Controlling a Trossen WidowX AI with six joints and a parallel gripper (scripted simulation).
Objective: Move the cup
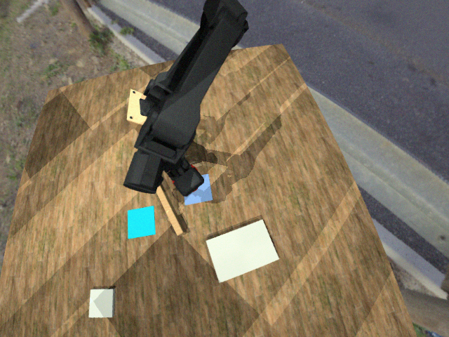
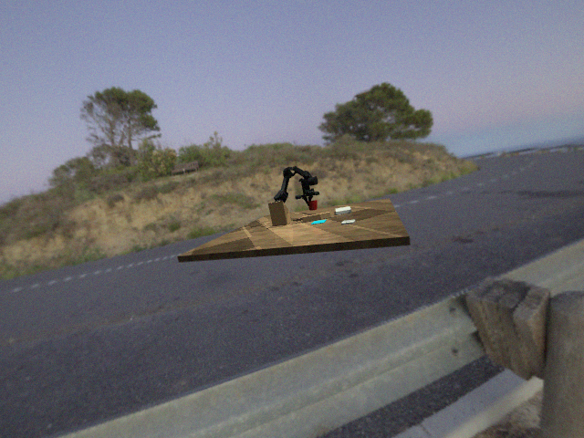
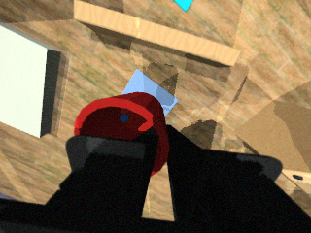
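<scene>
Now: the blue marble 40 mm ahead of my gripper tip, 30 mm to the left of it and 20 mm below it. Round my gripper tip: pale blue pad (110 mm below, 30 mm ahead, 20 mm to the left); red cup (30 mm ahead, 10 mm to the left); thin wooden bar (90 mm below, 80 mm to the right, 60 mm ahead).
</scene>
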